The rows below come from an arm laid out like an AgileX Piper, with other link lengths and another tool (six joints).
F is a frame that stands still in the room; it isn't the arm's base.
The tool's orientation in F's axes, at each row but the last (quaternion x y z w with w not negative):
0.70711, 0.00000, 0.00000, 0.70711
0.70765, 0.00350, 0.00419, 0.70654
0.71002, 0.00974, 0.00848, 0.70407
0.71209, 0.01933, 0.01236, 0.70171
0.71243, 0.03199, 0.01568, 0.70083
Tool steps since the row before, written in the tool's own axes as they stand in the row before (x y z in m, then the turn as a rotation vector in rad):
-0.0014, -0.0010, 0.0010, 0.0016, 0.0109, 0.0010
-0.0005, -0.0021, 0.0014, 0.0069, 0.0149, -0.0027
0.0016, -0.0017, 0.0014, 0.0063, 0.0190, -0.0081
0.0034, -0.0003, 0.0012, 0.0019, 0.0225, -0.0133
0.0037, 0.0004, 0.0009, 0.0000, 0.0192, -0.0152
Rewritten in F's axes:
-0.0014, -0.0010, -0.0010, 0.0016, -0.0010, 0.0109
-0.0005, -0.0014, -0.0021, 0.0069, 0.0028, 0.0149
0.0016, -0.0013, -0.0017, 0.0061, 0.0081, 0.0191
0.0034, -0.0010, -0.0004, 0.0015, 0.0130, 0.0227
0.0038, -0.0007, 0.0003, -0.0006, 0.0149, 0.0195

